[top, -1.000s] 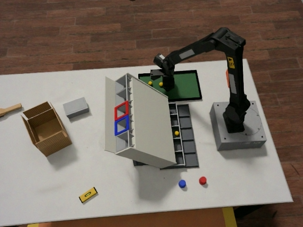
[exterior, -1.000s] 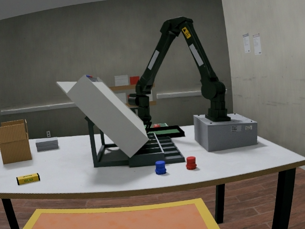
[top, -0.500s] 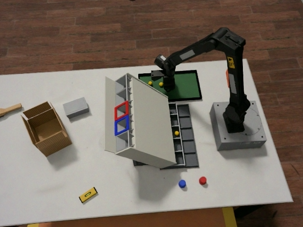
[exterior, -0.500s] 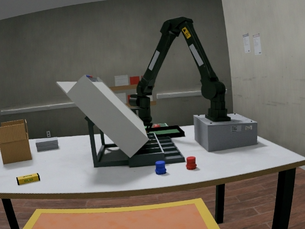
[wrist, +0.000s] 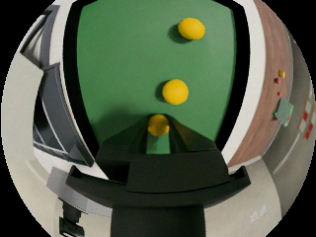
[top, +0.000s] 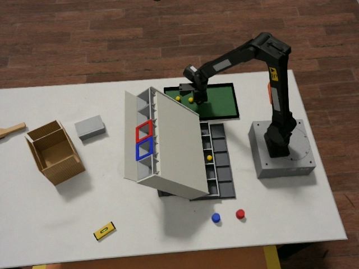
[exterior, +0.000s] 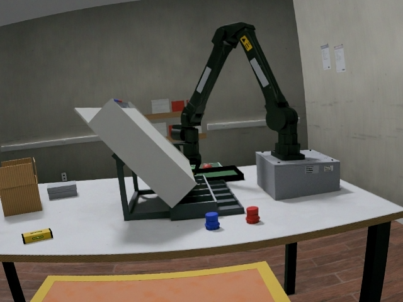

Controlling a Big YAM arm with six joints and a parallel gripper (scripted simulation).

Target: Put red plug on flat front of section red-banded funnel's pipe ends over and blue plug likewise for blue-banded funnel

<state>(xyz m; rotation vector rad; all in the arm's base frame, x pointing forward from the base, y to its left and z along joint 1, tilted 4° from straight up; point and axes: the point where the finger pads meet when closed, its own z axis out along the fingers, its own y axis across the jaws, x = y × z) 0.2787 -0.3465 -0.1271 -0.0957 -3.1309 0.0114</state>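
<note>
Right now my hand is 1 cm past the green marble tray and 1 cm above it. From my hand the other things lie so: white sloped cover 32 cm to the left, 19 cm above, 14 cm ahead; cardboard box 70 cm ahead, 22 cm to the left, 5 cm above.
</note>
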